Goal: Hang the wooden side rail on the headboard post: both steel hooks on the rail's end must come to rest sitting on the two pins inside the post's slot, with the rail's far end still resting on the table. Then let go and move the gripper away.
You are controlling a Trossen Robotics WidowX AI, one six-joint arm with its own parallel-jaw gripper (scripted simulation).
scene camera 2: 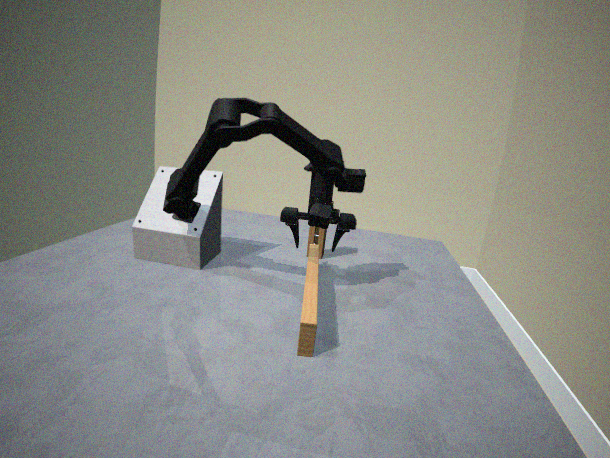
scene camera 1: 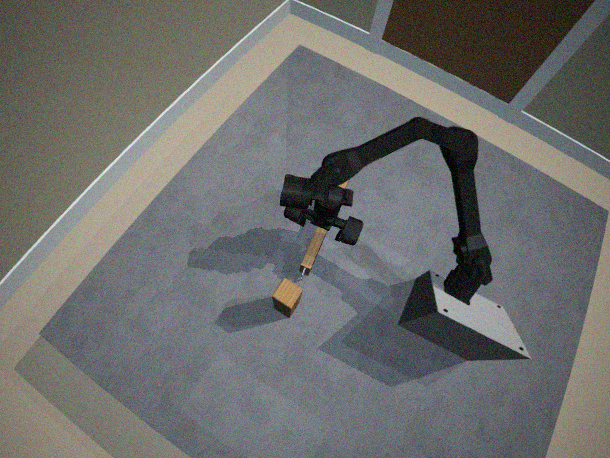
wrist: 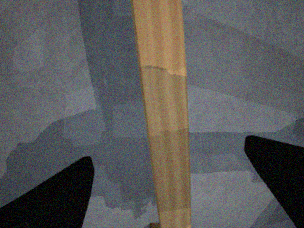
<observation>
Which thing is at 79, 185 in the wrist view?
My gripper.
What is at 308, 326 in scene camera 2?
A wooden side rail.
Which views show my gripper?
Scene camera 2, scene camera 1 and the wrist view: all of them.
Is my gripper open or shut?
Open.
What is my gripper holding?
Nothing.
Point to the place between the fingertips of my gripper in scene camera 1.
319, 231
</observation>
